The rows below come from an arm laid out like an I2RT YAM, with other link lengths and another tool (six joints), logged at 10 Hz.
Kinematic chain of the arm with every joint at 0, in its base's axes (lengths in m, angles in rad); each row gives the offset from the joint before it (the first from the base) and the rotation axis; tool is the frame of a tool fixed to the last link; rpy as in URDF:
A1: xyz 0 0 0.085 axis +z
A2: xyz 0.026 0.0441 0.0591 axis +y
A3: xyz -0.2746 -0.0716 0 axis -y
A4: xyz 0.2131 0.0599 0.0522 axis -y
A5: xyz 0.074 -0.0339 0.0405 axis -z
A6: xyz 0.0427 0 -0.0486 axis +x
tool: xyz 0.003 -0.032 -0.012 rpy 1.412 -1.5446 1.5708
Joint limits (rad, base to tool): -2.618..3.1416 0..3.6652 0..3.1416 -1.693..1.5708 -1.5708..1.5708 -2.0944..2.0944
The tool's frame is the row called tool.
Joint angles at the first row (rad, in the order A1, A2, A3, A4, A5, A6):
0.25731 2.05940 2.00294 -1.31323 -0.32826 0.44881
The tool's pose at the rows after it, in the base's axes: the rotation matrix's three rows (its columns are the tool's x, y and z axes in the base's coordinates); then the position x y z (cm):
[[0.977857 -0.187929 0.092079], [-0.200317 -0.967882 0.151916], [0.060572 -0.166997 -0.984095]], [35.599 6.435 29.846]
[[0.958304 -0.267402 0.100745], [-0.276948 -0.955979 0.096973], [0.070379 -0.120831 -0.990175]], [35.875 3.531 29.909]
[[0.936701 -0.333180 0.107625], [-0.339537 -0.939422 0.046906], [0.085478 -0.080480 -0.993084]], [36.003 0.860 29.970]
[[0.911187 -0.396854 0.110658], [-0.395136 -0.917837 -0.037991], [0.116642 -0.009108 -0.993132]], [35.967 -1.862 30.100]
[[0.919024 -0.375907 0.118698], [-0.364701 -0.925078 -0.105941], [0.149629 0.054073 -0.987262]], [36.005 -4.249 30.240]
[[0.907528 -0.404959 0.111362], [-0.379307 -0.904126 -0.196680], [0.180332 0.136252 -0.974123]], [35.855 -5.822 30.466]
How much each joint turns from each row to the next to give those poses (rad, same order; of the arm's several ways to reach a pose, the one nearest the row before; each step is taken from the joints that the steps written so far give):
-0.04616 -0.00038 -0.00001 -0.01181 0.05379 0.00687
-0.07401 -0.00001 0.00002 -0.00995 0.04730 -0.00038
-0.06789 -0.00001 -0.00003 -0.00380 0.04273 -0.00610
-0.06449 0.00002 0.00000 -0.00151 0.07744 -0.00956
-0.05302 0.00001 0.00004 0.00112 0.05683 -0.08735
-0.03165 0.00001 0.00003 0.00303 0.08736 -0.01525

